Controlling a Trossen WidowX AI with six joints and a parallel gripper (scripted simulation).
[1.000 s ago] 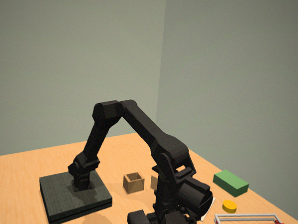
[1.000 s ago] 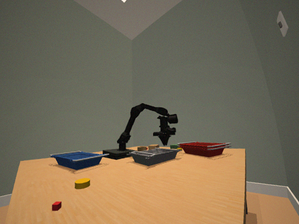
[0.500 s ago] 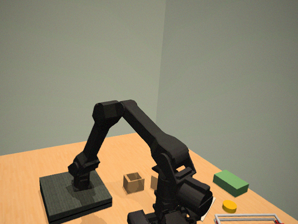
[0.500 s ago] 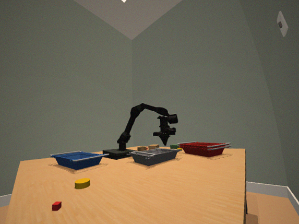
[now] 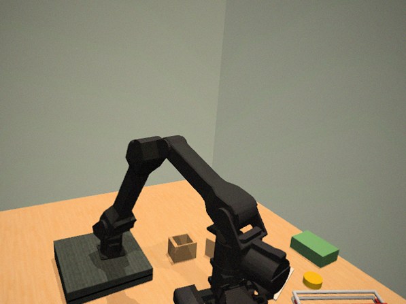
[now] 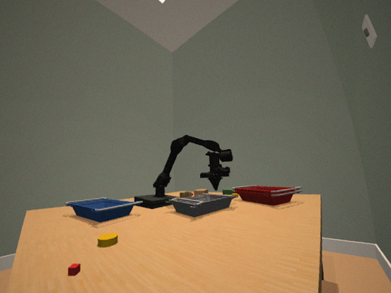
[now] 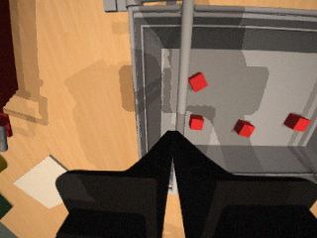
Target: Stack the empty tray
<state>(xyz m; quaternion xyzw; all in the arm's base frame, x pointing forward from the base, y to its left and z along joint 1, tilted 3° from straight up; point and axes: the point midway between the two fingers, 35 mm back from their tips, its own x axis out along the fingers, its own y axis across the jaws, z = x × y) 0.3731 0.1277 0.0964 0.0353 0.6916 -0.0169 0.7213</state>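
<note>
My gripper tip is 320 mm past the blue tray, 490 mm to the left of it and 40 mm above it. From my gripper tip the other things lie so: brown box: 340 mm behind, 70 mm to the left, 70 mm below; then white sheet: 170 mm behind, 260 mm to the left, 80 mm below; then brown block: 310 mm behind, 210 mm to the left, 60 mm below.
</note>
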